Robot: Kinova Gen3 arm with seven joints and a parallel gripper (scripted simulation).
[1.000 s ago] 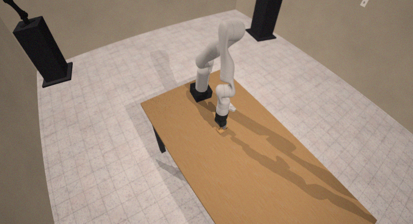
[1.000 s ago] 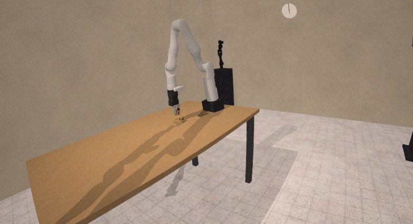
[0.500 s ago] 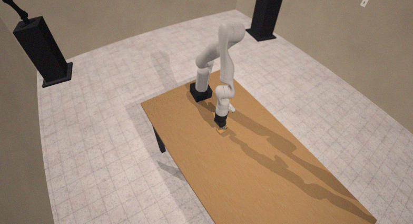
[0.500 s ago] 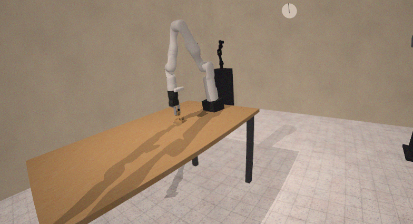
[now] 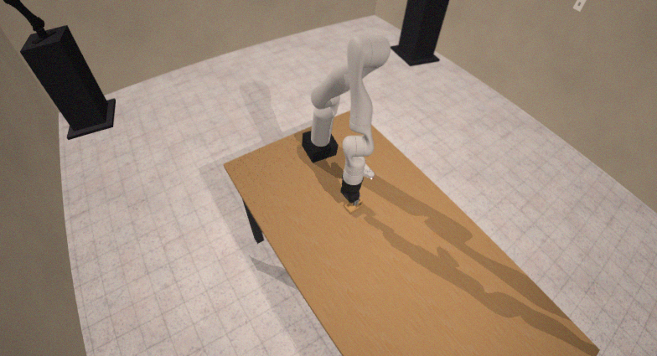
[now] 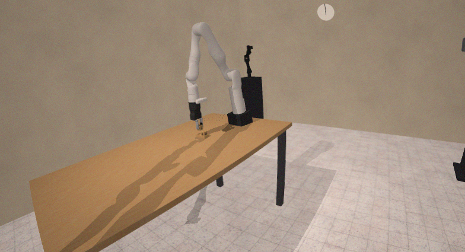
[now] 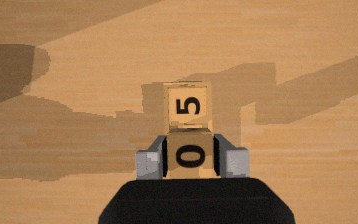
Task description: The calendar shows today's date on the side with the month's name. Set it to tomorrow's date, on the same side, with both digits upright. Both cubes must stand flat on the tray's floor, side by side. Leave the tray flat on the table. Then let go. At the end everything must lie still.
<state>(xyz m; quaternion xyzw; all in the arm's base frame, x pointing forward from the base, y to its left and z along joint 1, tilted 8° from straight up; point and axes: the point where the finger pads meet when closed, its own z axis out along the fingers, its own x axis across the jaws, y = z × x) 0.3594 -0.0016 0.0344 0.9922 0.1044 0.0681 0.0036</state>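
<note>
Now: hand 10 mm above the wooden date cube. From my hand the other things lie so: wooden tray: 60 mm below, 10 mm to the left.
</note>
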